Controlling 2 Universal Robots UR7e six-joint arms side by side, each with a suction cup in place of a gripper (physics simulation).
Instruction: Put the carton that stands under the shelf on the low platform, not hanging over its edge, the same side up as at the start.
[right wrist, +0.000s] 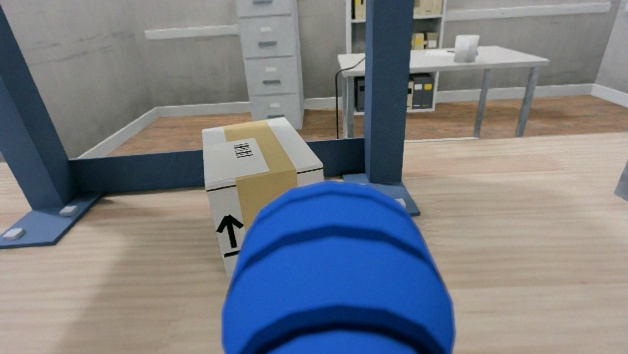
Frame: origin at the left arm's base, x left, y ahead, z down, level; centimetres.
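Where they show: right hand at its tool point: (332, 258).
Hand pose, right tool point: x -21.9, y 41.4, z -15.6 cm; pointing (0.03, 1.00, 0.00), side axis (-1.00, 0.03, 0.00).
After its pixels a point has its place.
The white carton (260, 165) {z -9.2, x -16.1, y 59.8 cm} with a tan tape strip stands upright on the table, between the blue legs of the shelf (389, 100) {z -10.8, x -28.6, y 71.8 cm}. Its label and barcode face up, and a black arrow on its near face points up. My right suction cup (334, 200), blue and ribbed, is in front of the carton and hides the lower right of its near face. The cup looks apart from the carton and holds nothing. The shelf's board and the low platform do not show. My left suction cup is not in view.
A blue crossbar (137, 172) {z -2.7, x 3.2, y 72.8 cm} runs behind the carton. Bolted foot plates (47, 227) {z -0.5, x 9.9, y 64.2 cm} (407, 197) {z -0.5, x -30.5, y 68.0 cm} spread from the legs. A grey object (623, 186) {z -1.3, x -53.5, y 67.4 cm} shows at the right edge. A drawer cabinet (270, 55) and a white desk (500, 57) stand beyond the table.
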